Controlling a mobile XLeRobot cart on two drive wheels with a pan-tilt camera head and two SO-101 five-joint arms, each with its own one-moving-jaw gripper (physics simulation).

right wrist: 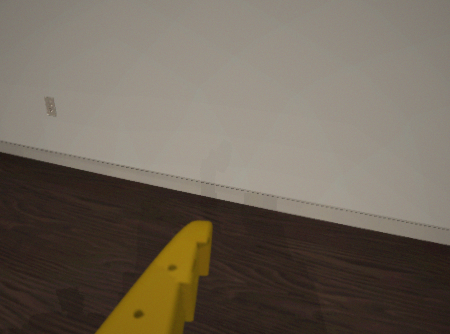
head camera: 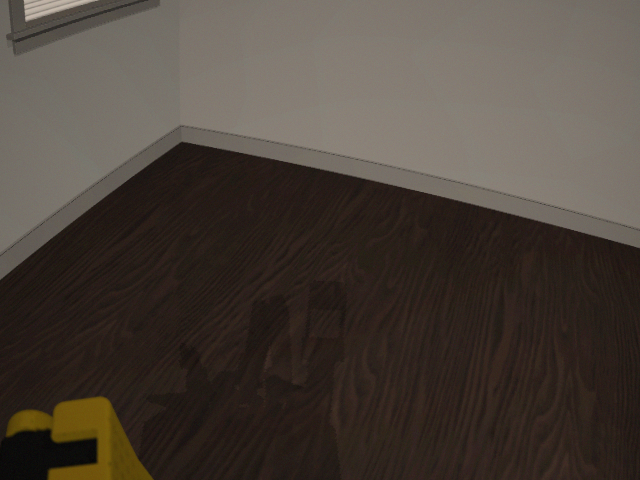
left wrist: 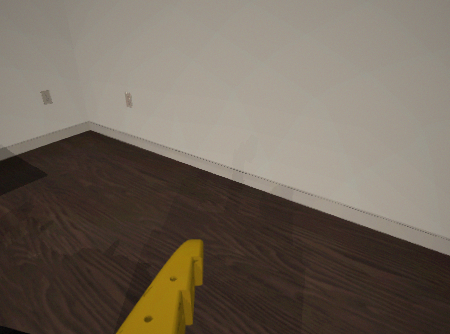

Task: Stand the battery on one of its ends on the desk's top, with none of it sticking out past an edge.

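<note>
The battery and the desk do not show in any of the three views. My left gripper shows one notched yellow jaw at the bottom middle of the left wrist view; it is fully open, with its moving jaw out of the picture. My right gripper shows the same way in the right wrist view, one notched jaw pointing up over the floor, fully open. Both are empty. A yellow and black part of my left arm shows at the bottom left of the head view.
Dark wooden floor meets a pale wall along a light baseboard. A window frame is at the top left. Wall outlets show. Robot-like shadows fall on the floor.
</note>
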